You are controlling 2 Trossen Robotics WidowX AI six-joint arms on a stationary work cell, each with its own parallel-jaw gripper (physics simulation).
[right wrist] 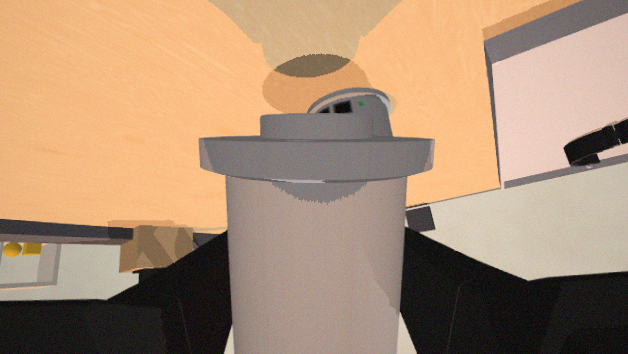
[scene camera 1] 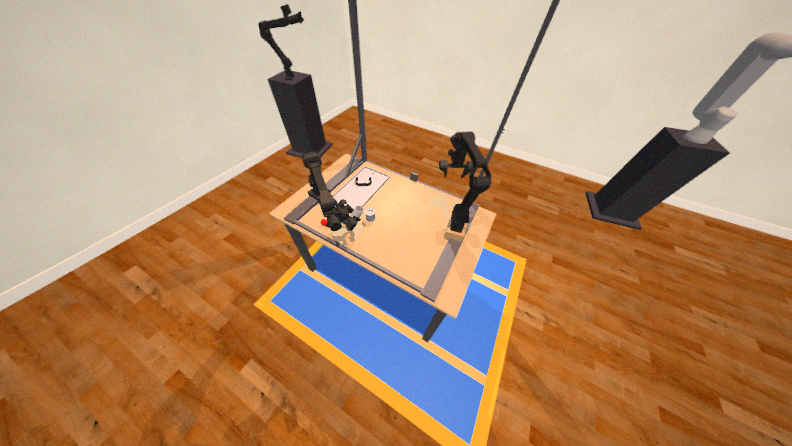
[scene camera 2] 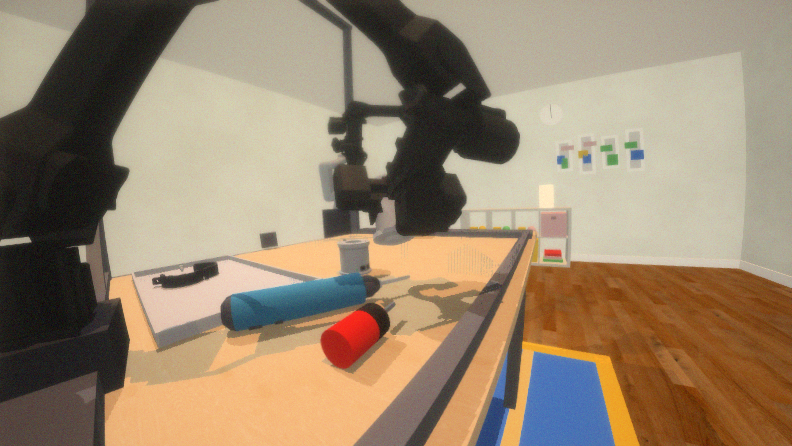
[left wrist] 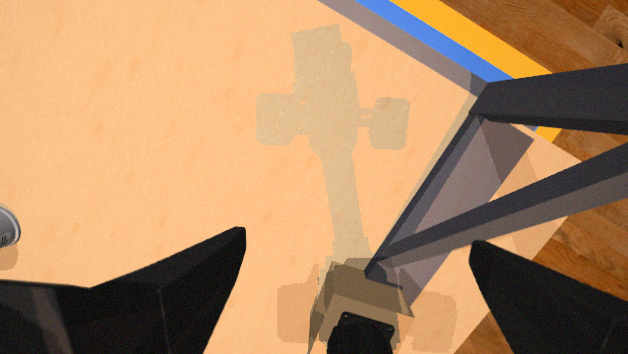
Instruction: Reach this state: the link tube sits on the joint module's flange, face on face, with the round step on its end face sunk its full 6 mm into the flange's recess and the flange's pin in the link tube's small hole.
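Seen in the pictures: left gripper, fingertip midpoint: (scene camera 1: pixel 453 177) (left wrist: pixel 356 244); right gripper, fingertip midpoint: (right wrist: pixel 312 232) (scene camera 1: pixel 358 216) (scene camera 2: pixel 386 222); left arm's base at its link origin: (right wrist: pixel 155 269) (scene camera 1: pixel 456 227) (left wrist: pixel 359 339); right arm's base at its link origin: (scene camera 1: pixel 318 190) (scene camera 2: pixel 36 328).
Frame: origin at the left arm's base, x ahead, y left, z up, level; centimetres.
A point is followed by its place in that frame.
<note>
The grey joint module (scene camera 1: pixel 370 214) {x 50.3, y 7.6, z -1.3 cm} (scene camera 2: pixel 353 258) {x 53.9, y 7.0, z -4.0 cm} stands upright on the table, its ringed top facing up. Part of it shows at the left wrist view's left edge and behind the tube's end in the right wrist view (right wrist: pixel 378 117) {x 54.2, y 6.3, z -5.3 cm}. My right gripper (scene camera 1: pixel 352 216) {x 54.5, y 14.3, z 2.5 cm} (right wrist: pixel 312 232) {x 54.5, y 14.3, z 2.5 cm} is shut on the pale link tube (scene camera 2: pixel 386 217) {x 58.6, y 16.4, z 3.6 cm} (right wrist: pixel 316 280) {x 57.6, y 17.8, z 4.1 cm}. The tube's wide collar and round step point down toward the table, held above it beside the module, apart from it. The small hole and pin are not discernible. My left gripper (scene camera 1: pixel 455 169) {x 9.8, y -19.8, z 18.3 cm} (left wrist: pixel 356 244) {x 9.8, y -19.8, z 18.3 cm} is open and empty, high above the table.
A blue-handled tool (scene camera 2: pixel 299 301) {x 71.8, y 11.3, z -4.6 cm} and a red-handled tool (scene camera 1: pixel 324 222) {x 74.1, y 20.8, z -4.1 cm} (scene camera 2: pixel 350 339) {x 76.2, y 21.1, z -4.5 cm} lie on the table near the right arm. A shallow white tray (scene camera 1: pixel 348 195) {x 72.9, y -7.2, z -6.9 cm} (scene camera 2: pixel 152 321) {x 81.8, y -2.2, z -5.7 cm} holds a black curved piece (scene camera 1: pixel 363 183) {x 67.4, y -19.8, z -4.7 cm} (scene camera 2: pixel 185 276) {x 71.6, y -18.6, z -5.1 cm} (right wrist: pixel 590 145) {x 65.6, y -20.4, z -5.6 cm}.
</note>
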